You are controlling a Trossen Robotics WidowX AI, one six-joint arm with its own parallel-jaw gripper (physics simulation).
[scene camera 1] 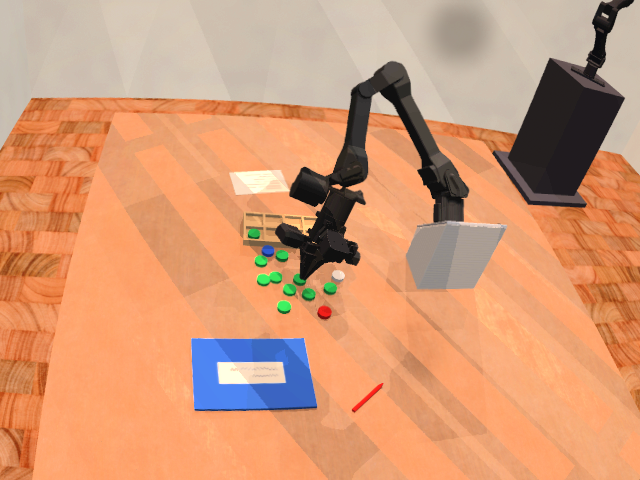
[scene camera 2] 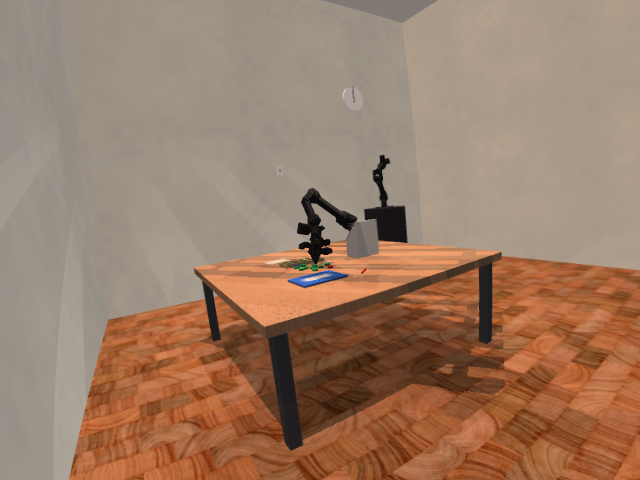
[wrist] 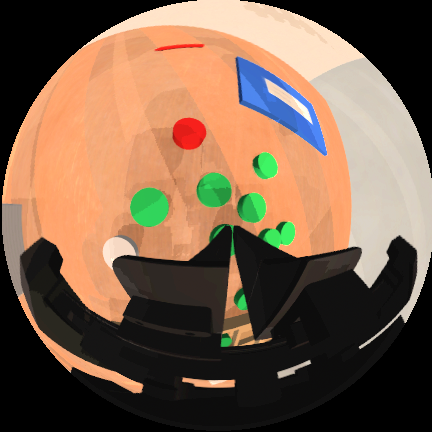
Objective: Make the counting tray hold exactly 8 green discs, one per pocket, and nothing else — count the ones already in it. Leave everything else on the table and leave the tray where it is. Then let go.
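The counting tray (scene camera 1: 257,242) (wrist: 239,321) is wooden, its right part hidden by my arm in scene camera 1. A green disc (scene camera 1: 253,234) lies in its front-left pocket; a green disc (wrist: 226,340) also shows in the tray between my fingers in the wrist view. Several loose green discs lie in front of the tray, among them one (scene camera 1: 308,293) (wrist: 214,190) and another (scene camera 1: 330,288) (wrist: 149,207). My gripper (scene camera 1: 303,277) (scene camera 2: 315,261) (wrist: 230,230) is shut, its tips together with no disc between them, low over a green disc (scene camera 1: 298,279) (wrist: 220,238) that they partly cover.
A blue disc (scene camera 1: 267,250) lies by the tray's front edge. A white disc (scene camera 1: 338,275) (wrist: 118,250) and a red disc (scene camera 1: 324,312) (wrist: 189,133) lie among the green ones. A blue folder (scene camera 1: 206,395) (wrist: 252,95), red pencil (scene camera 1: 367,397), paper sheet (scene camera 1: 258,182) and grey block (scene camera 1: 454,258) are farther out.
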